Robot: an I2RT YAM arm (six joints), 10 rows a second.
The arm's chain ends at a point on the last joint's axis. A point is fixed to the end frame.
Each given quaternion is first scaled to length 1.
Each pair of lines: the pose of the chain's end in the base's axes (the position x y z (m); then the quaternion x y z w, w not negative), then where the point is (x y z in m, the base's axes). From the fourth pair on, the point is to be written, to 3 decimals.
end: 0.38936 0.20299 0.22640 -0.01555 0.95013 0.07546 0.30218
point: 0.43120 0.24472 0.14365
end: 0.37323 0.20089 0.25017 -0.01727 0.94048 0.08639 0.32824
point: 0.41929 0.24468 0.17079
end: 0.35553 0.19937 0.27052 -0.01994 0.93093 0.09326 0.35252
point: 0.40540 0.24449 0.19425
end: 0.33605 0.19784 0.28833 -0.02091 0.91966 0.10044 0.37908
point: 0.390 0.244 0.216
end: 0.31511 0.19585 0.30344 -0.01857 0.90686 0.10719 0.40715
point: 0.374 0.243 0.235
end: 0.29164 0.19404 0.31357 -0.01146 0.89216 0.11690 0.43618
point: 0.355 0.243 0.250
